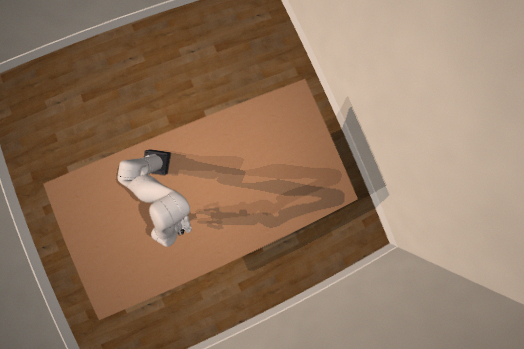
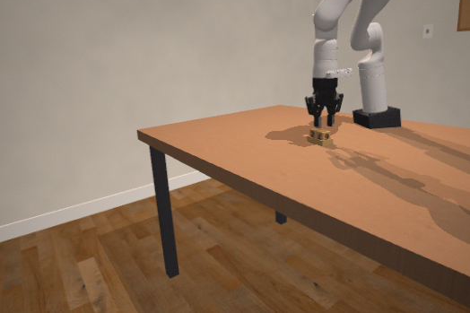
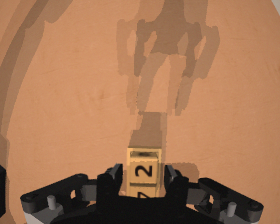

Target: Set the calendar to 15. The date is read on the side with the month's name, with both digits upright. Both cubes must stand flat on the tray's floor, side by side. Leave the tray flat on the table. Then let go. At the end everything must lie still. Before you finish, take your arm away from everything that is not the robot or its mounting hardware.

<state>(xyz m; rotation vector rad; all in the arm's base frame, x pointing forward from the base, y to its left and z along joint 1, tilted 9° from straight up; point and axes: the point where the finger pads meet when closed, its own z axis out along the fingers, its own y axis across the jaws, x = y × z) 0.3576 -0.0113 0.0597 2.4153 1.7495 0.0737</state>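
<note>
Right now the wooden calendar tray is 10 mm behind my hand, 20 mm to the right of it and 60 mm below it.
</note>
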